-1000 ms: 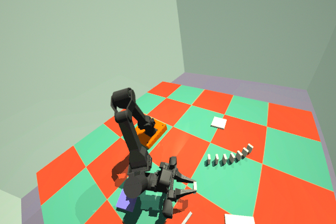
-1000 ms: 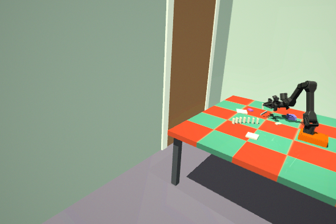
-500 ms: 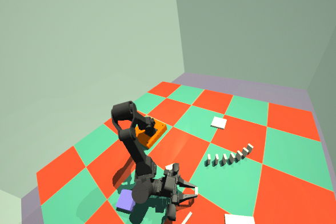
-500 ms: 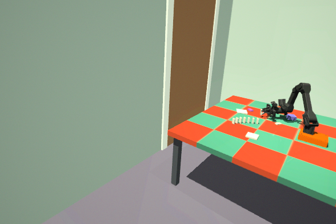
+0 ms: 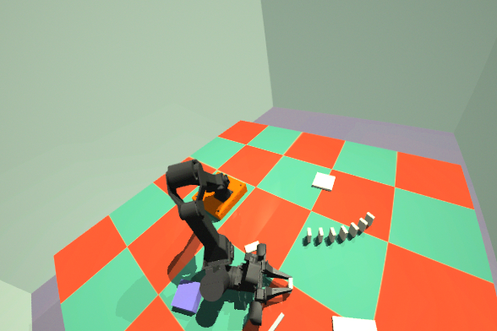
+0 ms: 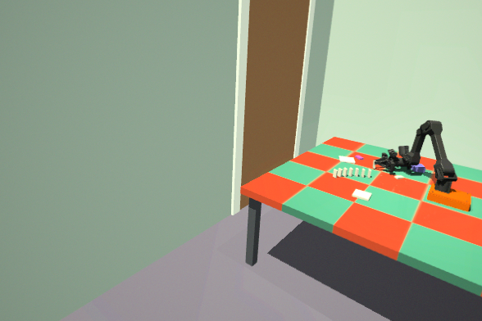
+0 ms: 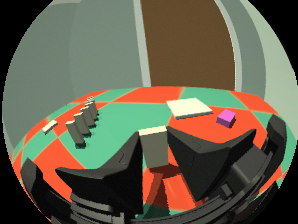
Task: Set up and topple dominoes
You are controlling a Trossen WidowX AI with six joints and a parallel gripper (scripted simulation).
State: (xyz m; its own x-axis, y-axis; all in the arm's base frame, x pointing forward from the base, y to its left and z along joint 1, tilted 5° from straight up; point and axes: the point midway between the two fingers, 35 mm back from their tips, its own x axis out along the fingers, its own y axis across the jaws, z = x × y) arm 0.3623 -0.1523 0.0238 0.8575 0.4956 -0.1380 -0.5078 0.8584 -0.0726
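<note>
My gripper tip is now 13 cm short of the small purple piece, 12 cm to the left of it and 4 cm above it. Also, from my gripper tip: thin stick 14 cm to the right, 4 cm below; then purple block 23 cm behind, 19 cm to the right, 3 cm below; then white card 7 cm behind, 43 cm to the left, 4 cm below.
</note>
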